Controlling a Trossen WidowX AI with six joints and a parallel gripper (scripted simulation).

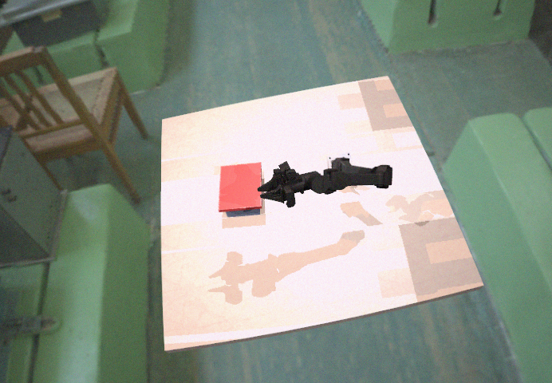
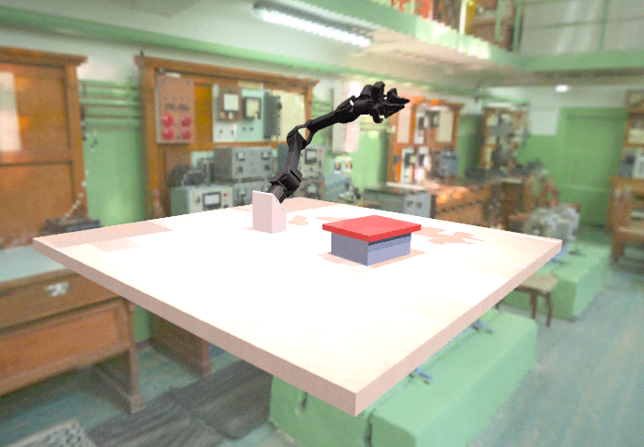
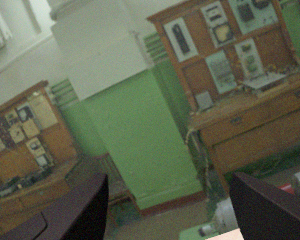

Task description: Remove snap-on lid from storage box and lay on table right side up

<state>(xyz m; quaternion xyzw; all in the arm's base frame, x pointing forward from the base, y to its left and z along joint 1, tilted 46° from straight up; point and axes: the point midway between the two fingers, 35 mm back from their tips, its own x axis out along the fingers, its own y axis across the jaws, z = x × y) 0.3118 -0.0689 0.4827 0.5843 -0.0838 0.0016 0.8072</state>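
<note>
Right now the flat red lid is 7 cm ahead of my gripper tip, 34 cm to the right of it and 38 cm below it. The rest, counted from my gripper tip: grey-blue storage box (7 cm ahead, 34 cm to the right, 42 cm below).
</note>
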